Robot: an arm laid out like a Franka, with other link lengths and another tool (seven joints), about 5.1 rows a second.
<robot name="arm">
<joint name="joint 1" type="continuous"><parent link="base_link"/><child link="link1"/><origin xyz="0 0 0.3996"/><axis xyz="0 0 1"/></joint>
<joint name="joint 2" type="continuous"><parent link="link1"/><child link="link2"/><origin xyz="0 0 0"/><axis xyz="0 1 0"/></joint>
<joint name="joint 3" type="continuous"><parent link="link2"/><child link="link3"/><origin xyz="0 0 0.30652"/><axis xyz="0 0 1"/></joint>
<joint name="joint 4" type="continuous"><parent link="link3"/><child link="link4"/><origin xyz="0.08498 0 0"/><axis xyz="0 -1 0"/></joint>
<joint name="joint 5" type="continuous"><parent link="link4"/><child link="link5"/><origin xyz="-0.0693 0 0.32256"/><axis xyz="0 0 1"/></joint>
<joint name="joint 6" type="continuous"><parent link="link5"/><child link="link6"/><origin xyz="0 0 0"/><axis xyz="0 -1 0"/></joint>
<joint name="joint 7" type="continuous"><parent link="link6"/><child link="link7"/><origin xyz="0.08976 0 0"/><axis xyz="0 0 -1"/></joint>
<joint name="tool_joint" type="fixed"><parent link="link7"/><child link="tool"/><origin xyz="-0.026 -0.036 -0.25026" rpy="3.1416 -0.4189 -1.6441"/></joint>
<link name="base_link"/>
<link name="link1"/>
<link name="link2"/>
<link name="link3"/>
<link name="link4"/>
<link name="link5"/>
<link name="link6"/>
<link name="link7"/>
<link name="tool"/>
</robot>
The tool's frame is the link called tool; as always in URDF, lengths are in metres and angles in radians. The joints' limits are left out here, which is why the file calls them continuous.
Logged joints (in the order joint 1, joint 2, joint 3, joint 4, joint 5, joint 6, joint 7), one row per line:
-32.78, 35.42, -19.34, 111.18, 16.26, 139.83, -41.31
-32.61, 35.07, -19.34, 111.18, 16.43, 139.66, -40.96
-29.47, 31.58, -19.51, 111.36, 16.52, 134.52, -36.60
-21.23, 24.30, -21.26, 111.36, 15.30, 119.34, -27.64
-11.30, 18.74, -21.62, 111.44, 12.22, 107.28, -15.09
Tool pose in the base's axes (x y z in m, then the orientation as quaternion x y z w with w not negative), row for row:
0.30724, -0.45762, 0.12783, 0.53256, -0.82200, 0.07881, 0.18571
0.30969, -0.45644, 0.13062, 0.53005, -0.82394, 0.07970, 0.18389
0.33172, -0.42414, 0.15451, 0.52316, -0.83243, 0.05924, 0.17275
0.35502, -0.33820, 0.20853, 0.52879, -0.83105, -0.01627, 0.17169
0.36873, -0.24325, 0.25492, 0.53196, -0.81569, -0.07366, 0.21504
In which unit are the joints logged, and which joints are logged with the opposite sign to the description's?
The joints are logged in degrees. Opposite sign: joint 4.
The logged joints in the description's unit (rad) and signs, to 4 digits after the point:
-0.5721, 0.6182, -0.3375, -1.9405, 0.2838, 2.4405, -0.7210
-0.5692, 0.6121, -0.3375, -1.9405, 0.2868, 2.4375, -0.7149
-0.5143, 0.5512, -0.3405, -1.9436, 0.2883, 2.3478, -0.6388
-0.3705, 0.4241, -0.3711, -1.9436, 0.2670, 2.0829, -0.4824
-0.1972, 0.3271, -0.3773, -1.9450, 0.2133, 1.8724, -0.2634

